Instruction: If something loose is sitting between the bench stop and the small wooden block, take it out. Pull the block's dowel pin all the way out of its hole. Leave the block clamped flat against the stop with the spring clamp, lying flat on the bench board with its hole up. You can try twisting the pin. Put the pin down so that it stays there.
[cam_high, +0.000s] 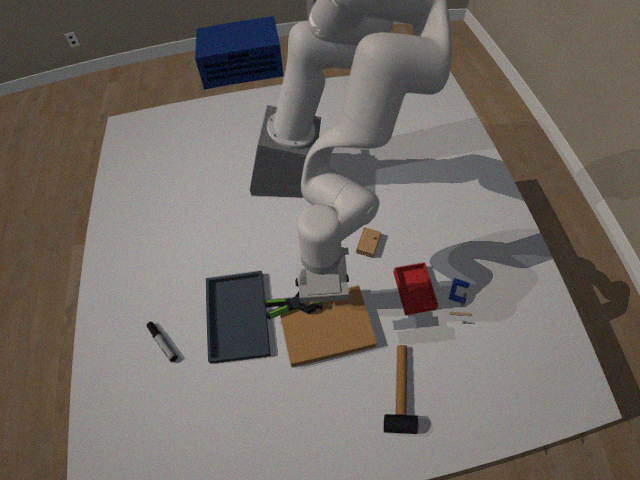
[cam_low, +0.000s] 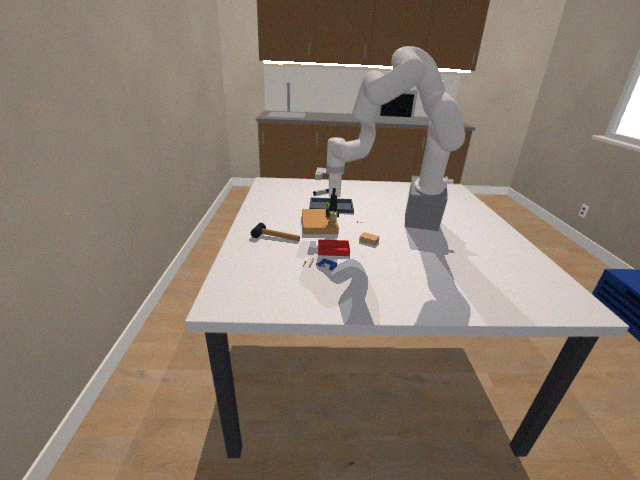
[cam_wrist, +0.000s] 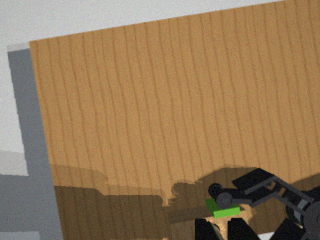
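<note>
Right now my hand is 20 mm above the dowel pin. Also, from my hand: red box: 20 mm ahead, 230 mm to the left, 90 mm below; grey tray: 20 mm behind, 210 mm to the right, 80 mm below; small wooden block: 50 mm below.
</note>
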